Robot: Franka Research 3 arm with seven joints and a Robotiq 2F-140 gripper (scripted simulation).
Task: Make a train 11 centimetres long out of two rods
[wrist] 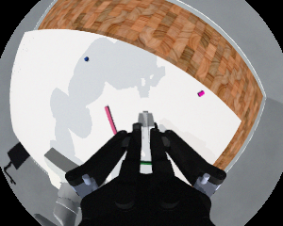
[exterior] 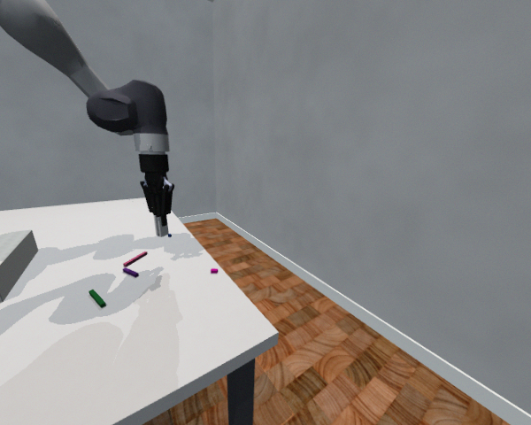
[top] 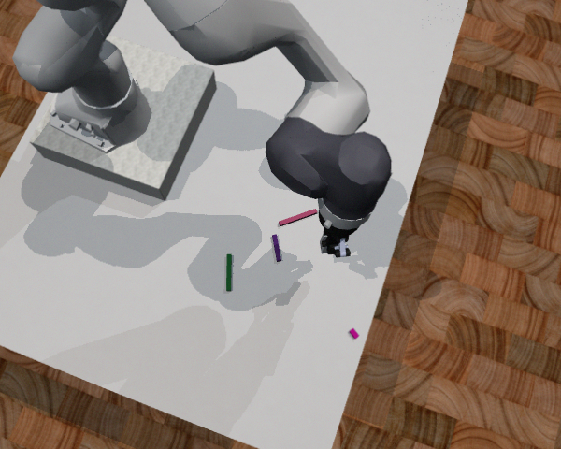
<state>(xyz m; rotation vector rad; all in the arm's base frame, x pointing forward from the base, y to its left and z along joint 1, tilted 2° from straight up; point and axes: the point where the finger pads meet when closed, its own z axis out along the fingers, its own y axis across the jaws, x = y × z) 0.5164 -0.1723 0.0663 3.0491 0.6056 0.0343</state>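
My hand is 100 mm past the purple rod and 130 mm above it. Round my hand: grey rod (30 mm below); magenta rod (110 mm ahead, 140 mm to the right, 130 mm below); pink rod (80 mm behind, 80 mm to the left, 130 mm below).
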